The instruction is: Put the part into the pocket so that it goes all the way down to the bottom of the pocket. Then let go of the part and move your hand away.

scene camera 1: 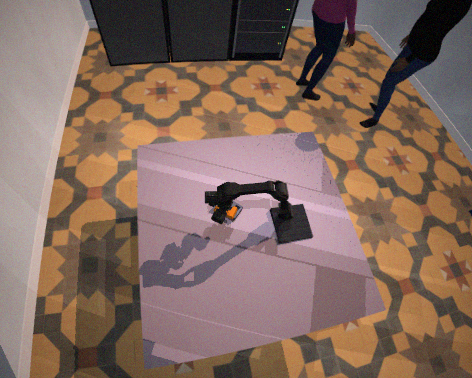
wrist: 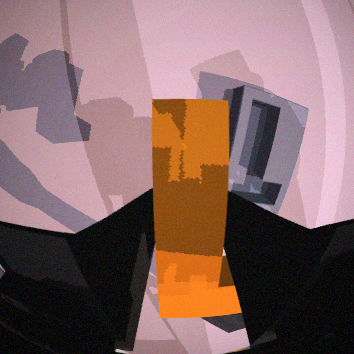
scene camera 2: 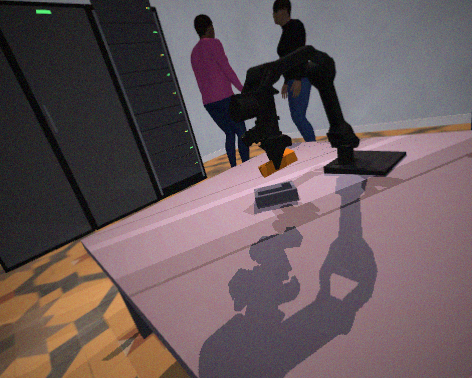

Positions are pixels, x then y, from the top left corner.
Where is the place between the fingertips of my gripper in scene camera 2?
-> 275,168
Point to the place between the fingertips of my gripper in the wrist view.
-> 186,195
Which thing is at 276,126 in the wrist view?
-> A grey pocket block.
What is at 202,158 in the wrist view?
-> An orange part.
